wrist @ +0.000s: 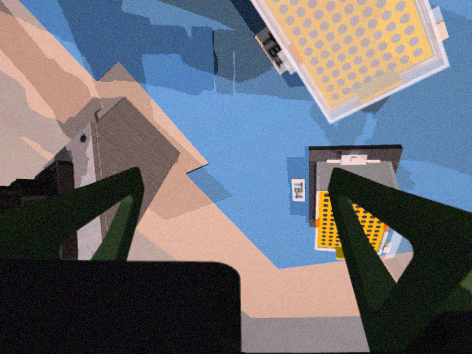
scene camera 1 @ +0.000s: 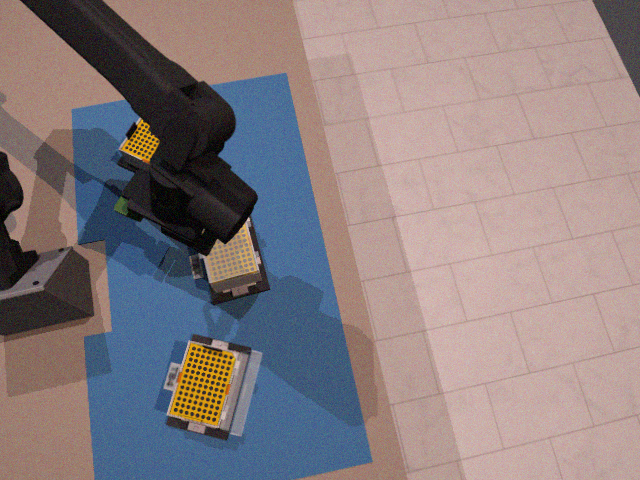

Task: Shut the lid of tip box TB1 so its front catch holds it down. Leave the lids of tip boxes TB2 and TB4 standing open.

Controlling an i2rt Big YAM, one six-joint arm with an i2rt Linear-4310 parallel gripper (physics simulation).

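Pixels of known places: gripper, between the fingertips: [wrist: 236, 178] [scene camera 1: 171, 232]; arm's base, origin of its link: [scene camera 1: 0, 277].
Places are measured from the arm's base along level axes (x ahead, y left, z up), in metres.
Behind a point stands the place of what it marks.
Observation:
Tip box TB1 [scene camera 1: 231, 264] {x 0.357, y -0.031, z -0.055 m} [wrist: 357, 52] {x 0.354, y -0.011, z -0.054 m} sits mid-mat, its yellow rack looking pale through the clear lid [wrist: 345, 97] {x 0.335, y -0.039, z -0.054 m}, which lies down over it. I cannot tell whether the front catch holds. Tip box TB4 [scene camera 1: 202, 384] {x 0.280, y -0.214, z -0.075 m} [wrist: 325, 215] {x 0.259, y -0.188, z -0.075 m} stands nearer the mat's bottom edge in the scene view, its clear lid [scene camera 1: 249, 395] {x 0.359, y -0.251, z 0.010 m} open to the right. The third box, taken as TB2 [scene camera 1: 138, 140] {x 0.219, y 0.249, z -0.075 m}, is partly hidden under the arm at upper left; its lid is hidden. My gripper [wrist: 236, 178] {x 0.286, y 0.000, z 0.054 m} is open and empty, above the mat on TB1's label side. Its fingertips are hidden in the scene view.
The blue mat [scene camera 1: 310, 372] {x 0.454, y -0.223, z -0.132 m} [wrist: 240, 125] {x 0.205, y -0.054, z -0.132 m} lies under the boxes. A dark wedge-shaped block [scene camera 1: 56, 294] {x 0.095, y -0.050, z 0.017 m} [wrist: 132, 150] {x 0.093, y 0.003, z -0.076 m} stands at its notched left edge. The black arm [scene camera 1: 155, 82] {x 0.343, y 0.055, z 0.332 m} reaches in from the upper left, over TB2 and near TB1. A pale tiled surface [scene camera 1: 491, 232] lies at the right.

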